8 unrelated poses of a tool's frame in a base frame.
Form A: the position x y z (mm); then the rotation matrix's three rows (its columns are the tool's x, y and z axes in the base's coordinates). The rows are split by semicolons.
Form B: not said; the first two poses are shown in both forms.
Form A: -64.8 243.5 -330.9; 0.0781 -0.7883 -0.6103; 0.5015 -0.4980 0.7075; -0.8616 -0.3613 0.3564
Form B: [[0.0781 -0.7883 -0.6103 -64.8], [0.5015 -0.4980 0.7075 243.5], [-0.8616 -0.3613 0.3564 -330.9], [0 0 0 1]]
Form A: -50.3 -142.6 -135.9; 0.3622 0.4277 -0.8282; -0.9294 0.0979 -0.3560; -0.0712 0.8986 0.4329
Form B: [[0.3622 0.4277 -0.8282 -50.3], [-0.9294 0.0979 -0.3560 -142.6], [-0.0712 0.8986 0.4329 -135.9], [0 0 0 1]]
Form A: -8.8 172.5 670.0; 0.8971 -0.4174 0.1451; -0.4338 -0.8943 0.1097; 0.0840 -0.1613 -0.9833
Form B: [[0.8971 -0.4174 0.1451 -8.8], [-0.4338 -0.8943 0.1097 172.5], [0.0840 -0.1613 -0.9833 670.0], [0 0 0 1]]
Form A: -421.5 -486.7 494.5; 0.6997 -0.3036 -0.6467; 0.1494 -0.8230 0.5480; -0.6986 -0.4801 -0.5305
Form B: [[0.6997 -0.3036 -0.6467 -421.5], [0.1494 -0.8230 0.5480 -486.7], [-0.6986 -0.4801 -0.5305 494.5], [0 0 0 1]]
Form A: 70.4 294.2 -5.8; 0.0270 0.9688 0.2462; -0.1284 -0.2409 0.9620; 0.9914 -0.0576 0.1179
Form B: [[0.0270 0.9688 0.2462 70.4], [-0.1284 -0.2409 0.9620 294.2], [0.9914 -0.0576 0.1179 -5.8], [0 0 0 1]]
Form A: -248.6 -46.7 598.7; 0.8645 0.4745 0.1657; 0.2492 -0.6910 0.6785; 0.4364 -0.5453 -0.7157
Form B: [[0.8645 0.4745 0.1657 -248.6], [0.2492 -0.6910 0.6785 -46.7], [0.4364 -0.5453 -0.7157 598.7], [0 0 0 1]]
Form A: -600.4 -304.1 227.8; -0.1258 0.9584 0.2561; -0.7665 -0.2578 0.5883; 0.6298 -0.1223 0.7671
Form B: [[-0.1258 0.9584 0.2561 -600.4], [-0.7665 -0.2578 0.5883 -304.1], [0.6298 -0.1223 0.7671 227.8], [0 0 0 1]]
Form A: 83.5 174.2 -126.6; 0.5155 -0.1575 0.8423; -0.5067 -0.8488 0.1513; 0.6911 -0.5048 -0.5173
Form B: [[0.5155 -0.1575 0.8423 83.5], [-0.5067 -0.8488 0.1513 174.2], [0.6911 -0.5048 -0.5173 -126.6], [0 0 0 1]]
